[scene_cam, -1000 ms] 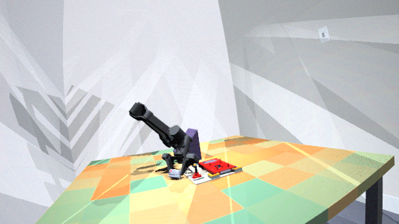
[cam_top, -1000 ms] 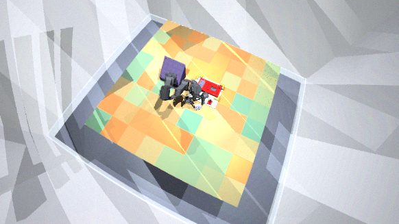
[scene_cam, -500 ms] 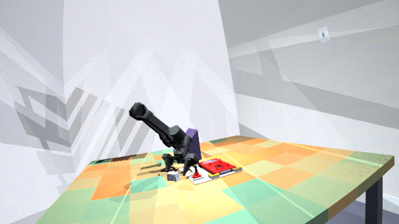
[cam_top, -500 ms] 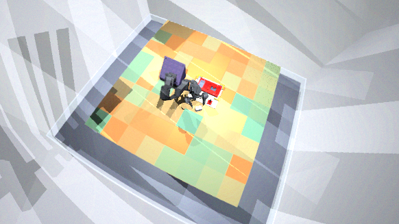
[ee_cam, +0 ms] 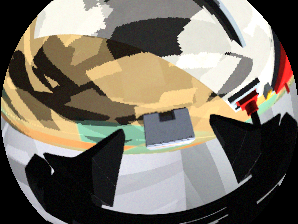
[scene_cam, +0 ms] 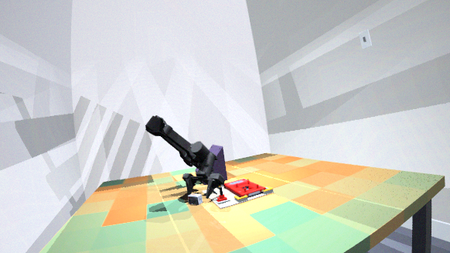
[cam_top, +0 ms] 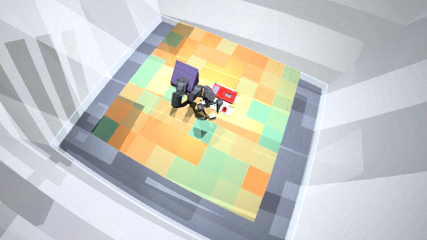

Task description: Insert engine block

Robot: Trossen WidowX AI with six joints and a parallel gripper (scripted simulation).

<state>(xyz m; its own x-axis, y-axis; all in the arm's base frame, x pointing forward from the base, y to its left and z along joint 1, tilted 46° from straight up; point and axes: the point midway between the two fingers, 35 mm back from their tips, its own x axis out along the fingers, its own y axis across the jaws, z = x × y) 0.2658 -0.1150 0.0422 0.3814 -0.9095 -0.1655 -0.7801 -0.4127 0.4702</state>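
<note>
Now: gripper tip 10 mm to the left of the grey engine block, 10 mm short of it and 10 mm above it.
</note>
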